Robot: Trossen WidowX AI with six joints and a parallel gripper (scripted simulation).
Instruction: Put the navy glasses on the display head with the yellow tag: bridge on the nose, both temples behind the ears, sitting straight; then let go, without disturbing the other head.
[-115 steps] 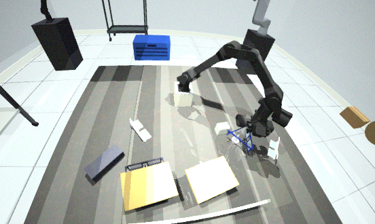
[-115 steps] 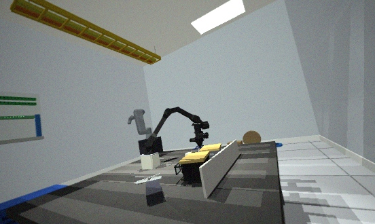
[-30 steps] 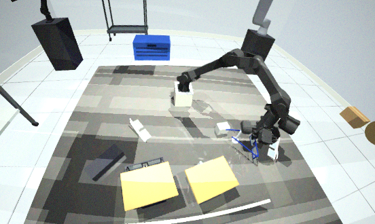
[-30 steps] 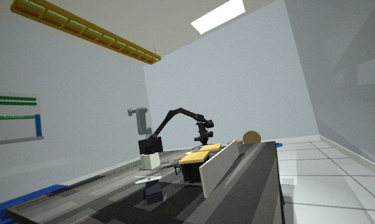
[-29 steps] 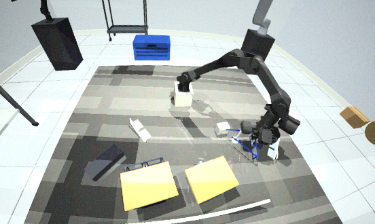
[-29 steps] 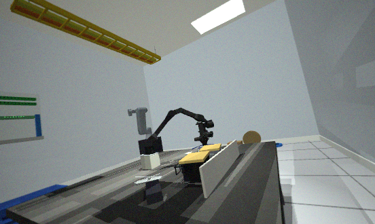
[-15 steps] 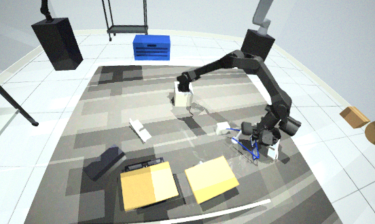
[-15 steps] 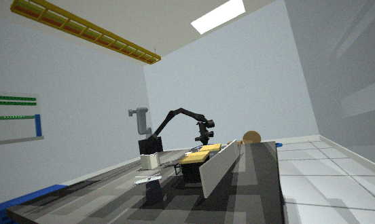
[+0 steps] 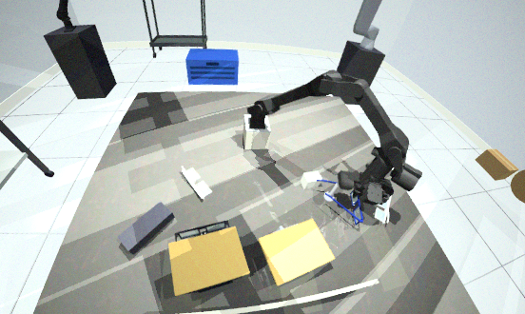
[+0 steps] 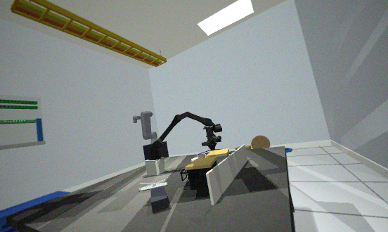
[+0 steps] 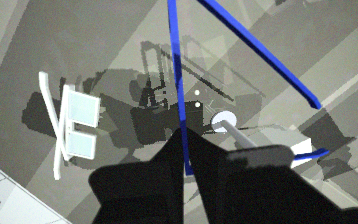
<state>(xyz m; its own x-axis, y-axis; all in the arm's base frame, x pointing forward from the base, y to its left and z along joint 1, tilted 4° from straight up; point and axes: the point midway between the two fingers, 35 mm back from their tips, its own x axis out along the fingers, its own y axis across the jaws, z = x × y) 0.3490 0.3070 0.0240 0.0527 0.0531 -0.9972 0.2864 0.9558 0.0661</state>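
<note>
The grey peg lies 60 mm to the right of my gripper tip, 40 mm behind it and 30 mm below it. From my gripper tip the other things lie so: dark display head 500 mm to the right, 130 mm ahead; then long white board 380 mm to the right, 270 mm ahead; then white block 120 mm to the right, 110 mm behind, 30 mm below.
</note>
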